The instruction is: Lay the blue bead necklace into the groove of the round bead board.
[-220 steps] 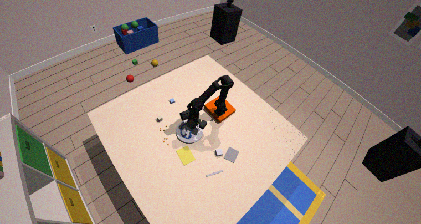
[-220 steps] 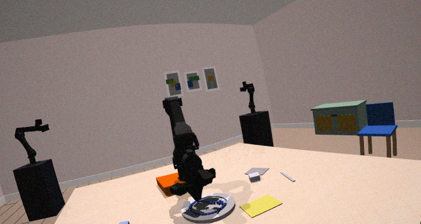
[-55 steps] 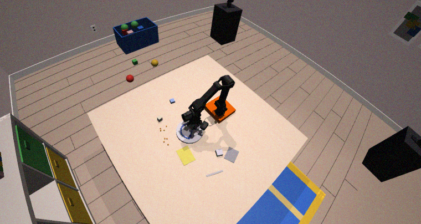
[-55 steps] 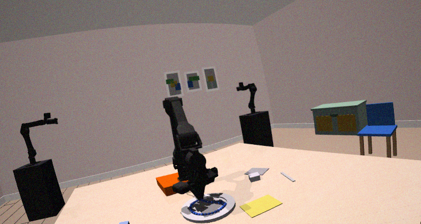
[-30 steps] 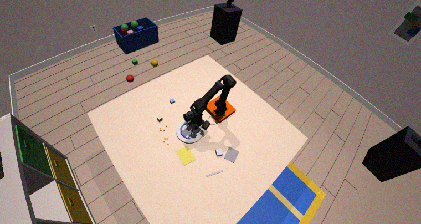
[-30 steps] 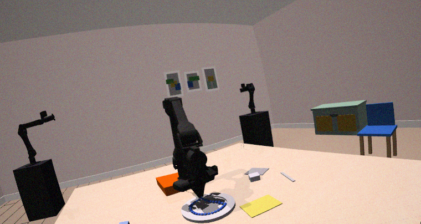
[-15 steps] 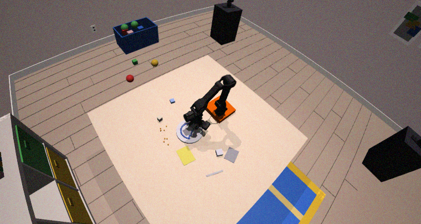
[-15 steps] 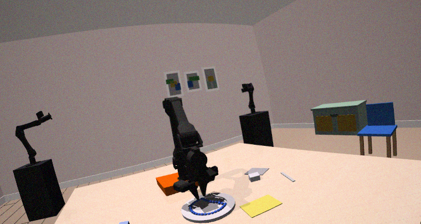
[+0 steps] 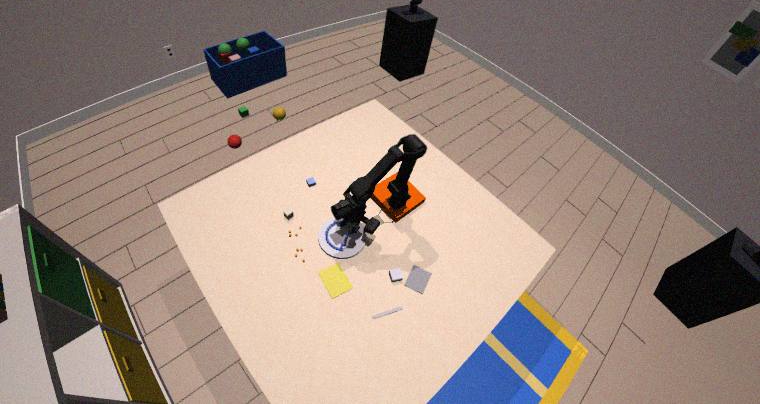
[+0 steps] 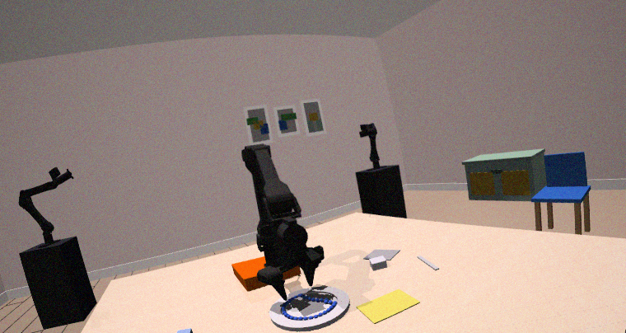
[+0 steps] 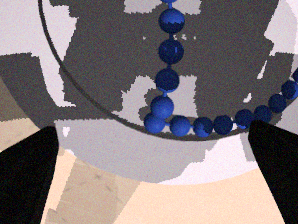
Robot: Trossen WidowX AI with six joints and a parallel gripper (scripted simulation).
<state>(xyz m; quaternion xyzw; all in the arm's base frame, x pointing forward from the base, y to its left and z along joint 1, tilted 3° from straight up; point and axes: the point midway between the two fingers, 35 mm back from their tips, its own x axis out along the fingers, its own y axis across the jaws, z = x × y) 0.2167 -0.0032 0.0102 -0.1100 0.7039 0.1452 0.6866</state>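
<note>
Now: the round bead board 7 cm ahead of my gripper tip and 1 cm below it. From my gripper tip the other things lie so: yellow sheet (19 cm ahead, 14 cm to the left, 2 cm below); small grey block (26 cm to the left, 1 cm below, 1 cm behind); pale cube (21 cm to the right, 20 cm ahead).
</note>
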